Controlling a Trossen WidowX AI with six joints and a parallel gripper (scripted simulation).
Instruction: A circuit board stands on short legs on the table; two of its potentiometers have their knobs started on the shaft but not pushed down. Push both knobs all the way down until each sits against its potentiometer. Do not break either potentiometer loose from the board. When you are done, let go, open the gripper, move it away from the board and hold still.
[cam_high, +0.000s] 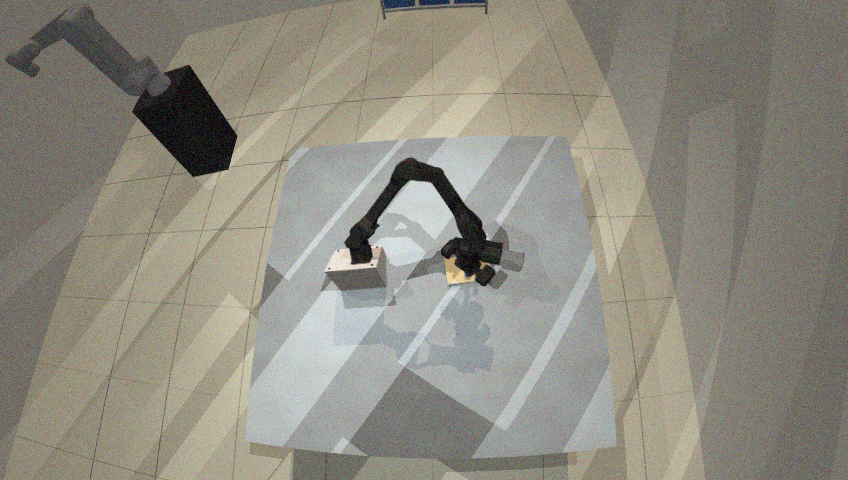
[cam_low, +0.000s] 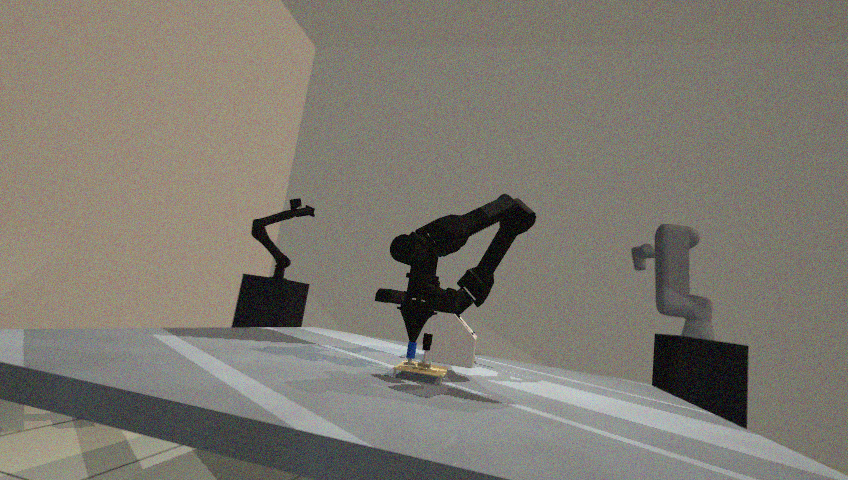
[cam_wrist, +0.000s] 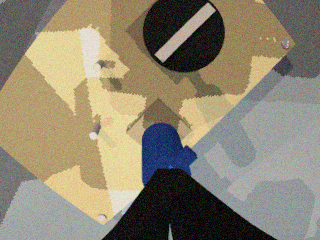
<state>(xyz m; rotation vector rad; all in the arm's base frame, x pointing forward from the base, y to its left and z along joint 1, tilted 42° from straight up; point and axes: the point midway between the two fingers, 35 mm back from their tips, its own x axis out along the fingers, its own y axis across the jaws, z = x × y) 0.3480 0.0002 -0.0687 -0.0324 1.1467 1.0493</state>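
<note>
The blue knob is 10 mm below my gripper tip.
</note>
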